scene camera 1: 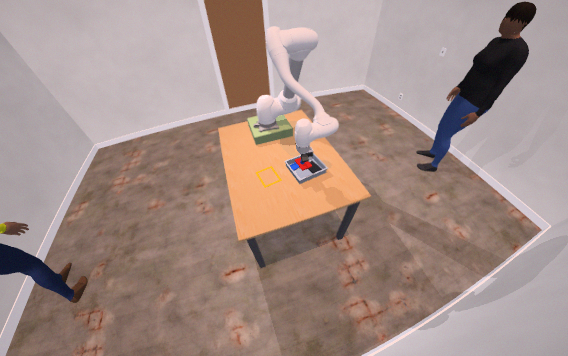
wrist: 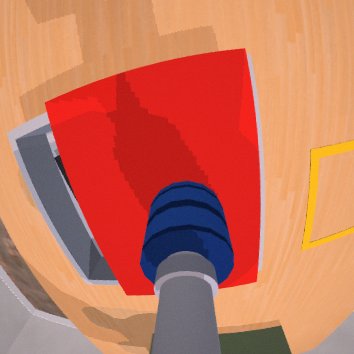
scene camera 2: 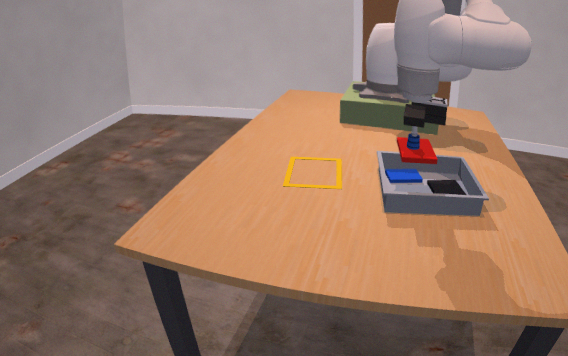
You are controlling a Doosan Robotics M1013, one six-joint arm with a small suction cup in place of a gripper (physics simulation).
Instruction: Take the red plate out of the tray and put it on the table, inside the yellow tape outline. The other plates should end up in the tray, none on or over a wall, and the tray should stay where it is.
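Places are measured from the arm's base along level axes (x ahead, y left, z up), in metres.
Where they show: hand, its tool point: [scene camera 1: 302,163] [wrist: 184,202] [scene camera 2: 412,151]; arm's base, origin of its link: [scene camera 1: 267,125] [scene camera 2: 386,95].
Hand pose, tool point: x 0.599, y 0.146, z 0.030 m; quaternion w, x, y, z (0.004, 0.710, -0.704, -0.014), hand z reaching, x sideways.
Observation:
Each offset is from my tool point to the top centre of the thing. "*": to the spot under its first point. Level surfaces: height alone.
My suction cup [scene camera 1: 302,161] [scene camera 2: 413,142] [wrist: 187,220] is on the upper face of the red plate @(dx +0.000, dy +0.007, dz +0.012 m) [scene camera 1: 305,166] [scene camera 2: 425,153] [wrist: 150,125], off its middle, and holds it raised above the tray. In scene camera 2 the plate overlaps the tray's back rim. The grey tray @(dx -0.050, dy +0.046, dz -0.065 m) [scene camera 1: 312,176] [scene camera 2: 430,204] [wrist: 55,200] stands on the table. The blue plate @(dx -0.097, dy -0.020, dz -0.102 m) [scene camera 1: 294,167] [scene camera 2: 403,175] and the black plate @(dx -0.049, dy +0.103, dz -0.103 m) [scene camera 1: 315,168] [scene camera 2: 446,187] lie inside it; the blue one is hidden in the wrist view. The yellow tape outline @(* dx +0.026, dy -0.211, dz -0.118 m) [scene camera 1: 274,183] [scene camera 2: 312,187] [wrist: 310,198] lies beside the tray.
A green block [scene camera 1: 275,134] [scene camera 2: 370,115] [wrist: 255,342] under the arm's base stands at the table's far end. A person in black [scene camera 1: 501,62] stands to the right of the table @(dz -0.115 m) [scene camera 1: 260,210] [scene camera 2: 250,240]. Part of another person [scene camera 1: 30,265] shows at the left.

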